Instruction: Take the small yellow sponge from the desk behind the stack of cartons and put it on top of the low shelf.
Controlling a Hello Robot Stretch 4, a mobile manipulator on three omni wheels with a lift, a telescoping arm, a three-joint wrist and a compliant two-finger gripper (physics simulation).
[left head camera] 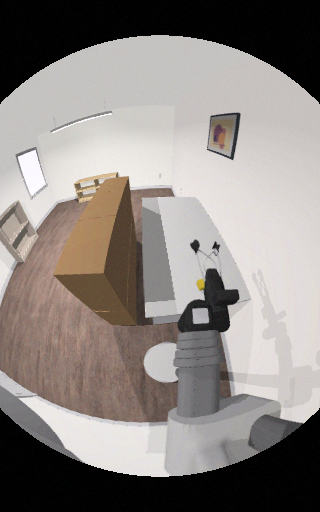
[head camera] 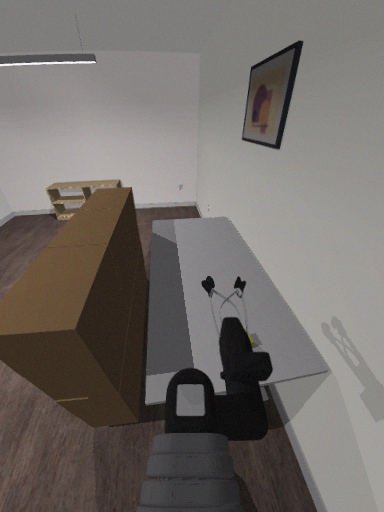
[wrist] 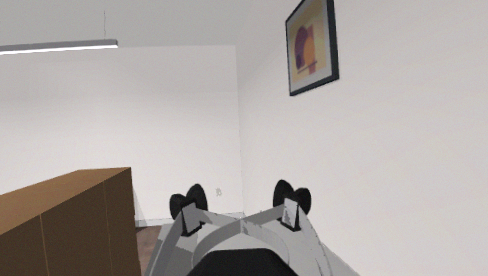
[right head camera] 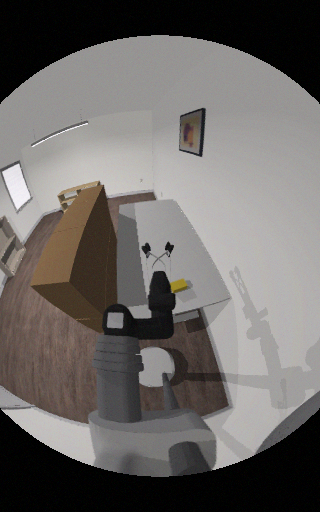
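Where they show: gripper, fingertip midpoint: (left head camera: 204, 241) (head camera: 222, 278) (wrist: 240, 198) (right head camera: 157, 243); robot's base, origin of the base link: (left head camera: 165, 361) (right head camera: 152, 365).
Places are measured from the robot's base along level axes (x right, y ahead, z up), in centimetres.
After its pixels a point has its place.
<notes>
The small yellow sponge (head camera: 250, 339) {x 27.0, y 54.2, z 73.6 cm} (left head camera: 200, 284) {x 18.9, y 52.4, z 73.6 cm} (right head camera: 178, 285) {x 22.6, y 53.3, z 73.7 cm} lies on the near part of the grey desk (head camera: 215, 240) {x 21.0, y 144.9, z 69.2 cm} (left head camera: 175, 220) {x 5.5, y 128.5, z 69.2 cm} (right head camera: 165, 220) {x 21.7, y 134.8, z 69.2 cm}. The arm's wrist partly hides it in the head and left head views. My gripper (head camera: 224, 285) {x 9.1, y 48.4, z 116.3 cm} (left head camera: 205, 247) {x 9.1, y 48.4, z 116.3 cm} (right head camera: 158, 249) {x 9.1, y 48.4, z 116.3 cm} (wrist: 240, 198) {x 9.1, y 48.4, z 116.3 cm} is open and empty, above the desk, its fingertips pointing past the sponge toward the far wall. The stack of cartons (head camera: 60, 280) {x -47.3, y 58.4, z 105.2 cm} (left head camera: 95, 240) {x -43.2, y 58.7, z 105.2 cm} (right head camera: 70, 250) {x -39.2, y 59.0, z 105.2 cm} (wrist: 75, 215) {x -40.5, y 101.2, z 99.5 cm} stands left of the desk. A low light-wood shelf (head camera: 85, 184) {x -188.7, y 351.9, z 58.3 cm} (left head camera: 97, 176) {x -184.7, y 356.7, z 58.2 cm} (right head camera: 80, 187) {x -179.0, y 347.9, z 57.3 cm} stands at the far wall, partly hidden by the cartons.
A taller greyish shelf unit (left head camera: 14, 220) {x -331.3, y 168.5, z 66.9 cm} (right head camera: 5, 232) {x -333.0, y 181.8, z 64.4 cm} stands by the left wall. The right wall runs along the desk and bears a framed picture (head camera: 265, 100) {x 44.4, y 151.5, z 164.1 cm} (wrist: 311, 47) {x 45.0, y 147.3, z 158.6 cm}. A white round disc (left head camera: 160, 362) {x -5.0, y -0.3, z 18.7 cm} (right head camera: 156, 367) {x 4.0, y -0.7, z 18.7 cm} is low before the desk.
</notes>
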